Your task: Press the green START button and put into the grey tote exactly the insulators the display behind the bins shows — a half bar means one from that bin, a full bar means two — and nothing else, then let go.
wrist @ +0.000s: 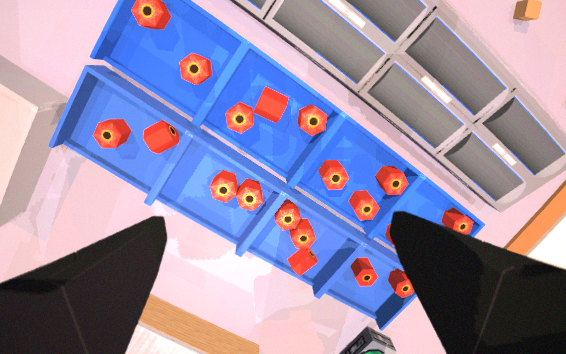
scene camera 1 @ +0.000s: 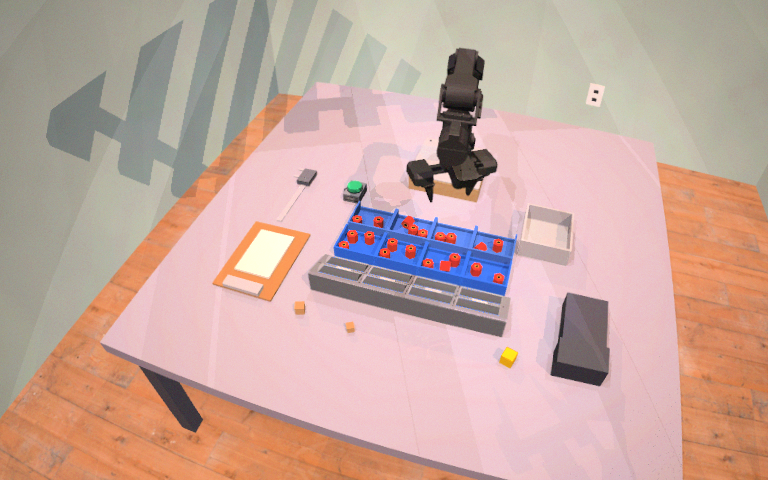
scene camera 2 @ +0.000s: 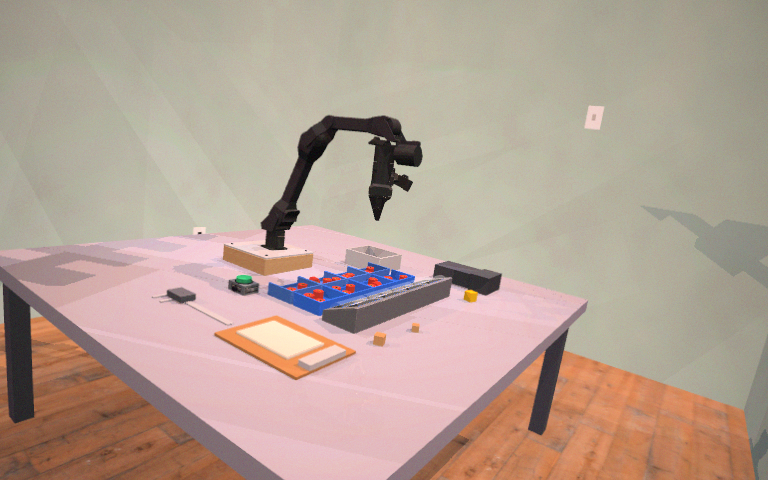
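My gripper is open and empty, pointing down high above the blue bins, on their robot-base side. The bins form two rows of four, holding red hexagonal insulators, some tipped over. In the wrist view one finger partly hides an end bin. The green START button stands left of the bins in scene camera 1. The grey tote at their right looks empty there. The grey display has plain grey windows with short white strips between them.
A dark stepped block and a yellow cube stand right of the display. Two small orange cubes lie in front. An orange clipboard and a dark plug-like object lie left.
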